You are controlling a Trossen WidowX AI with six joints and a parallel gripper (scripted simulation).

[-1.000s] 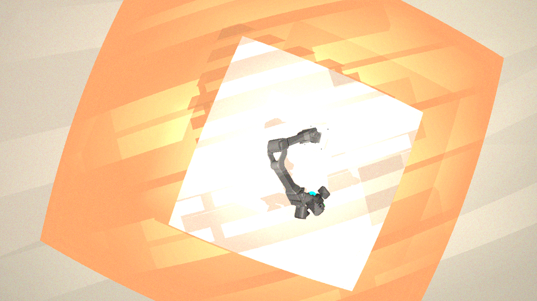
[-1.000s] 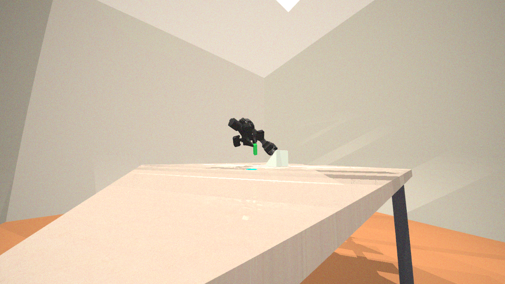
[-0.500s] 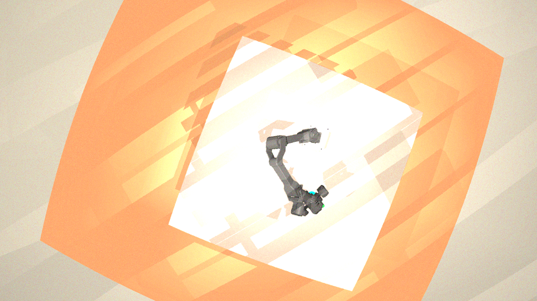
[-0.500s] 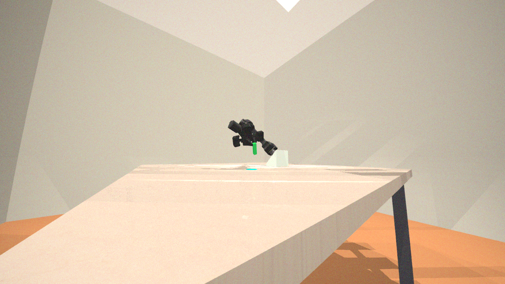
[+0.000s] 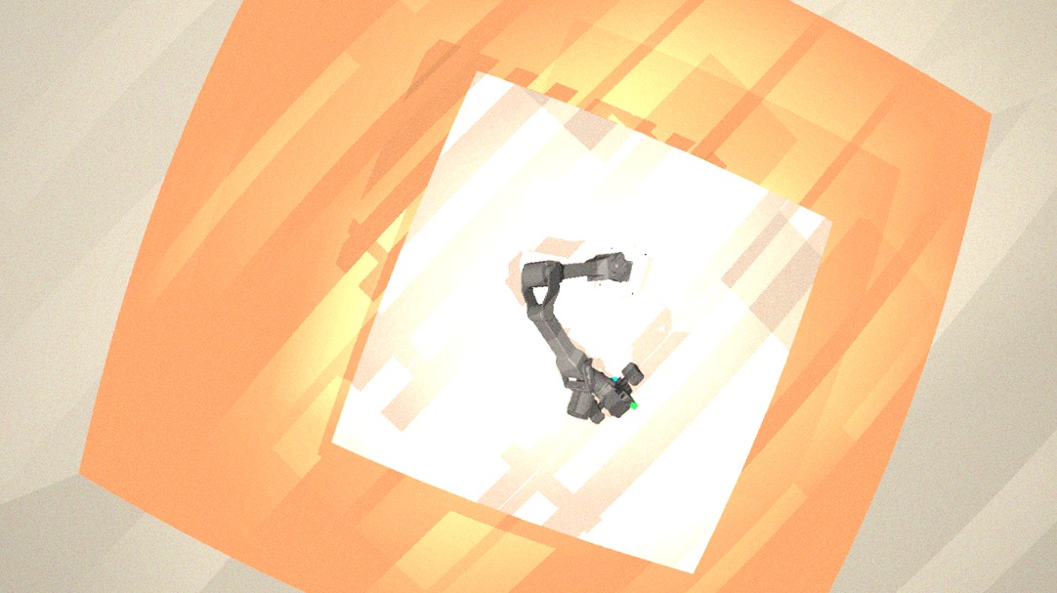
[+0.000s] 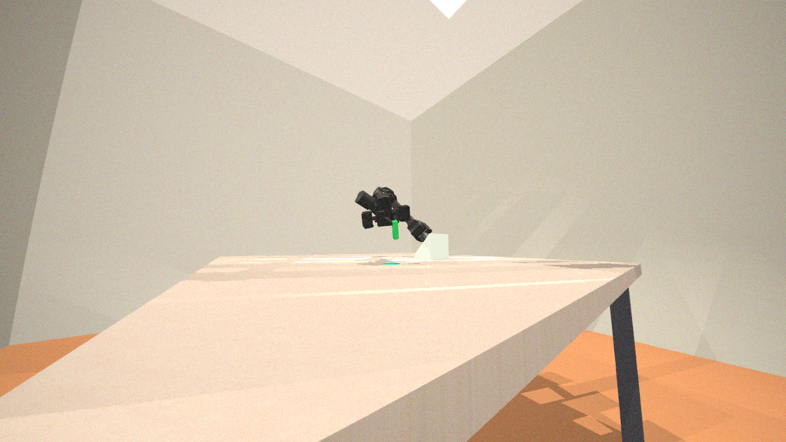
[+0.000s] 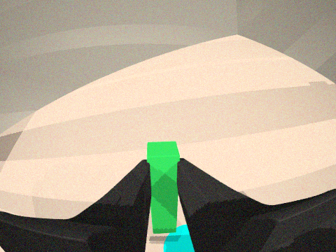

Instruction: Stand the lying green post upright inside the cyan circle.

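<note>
The cyan circle is 10 mm behind my gripper tip, 30 mm to the right of it and 140 mm below it. From my gripper tip the other things lie so: green post 10 mm behind, 20 mm below.
</note>
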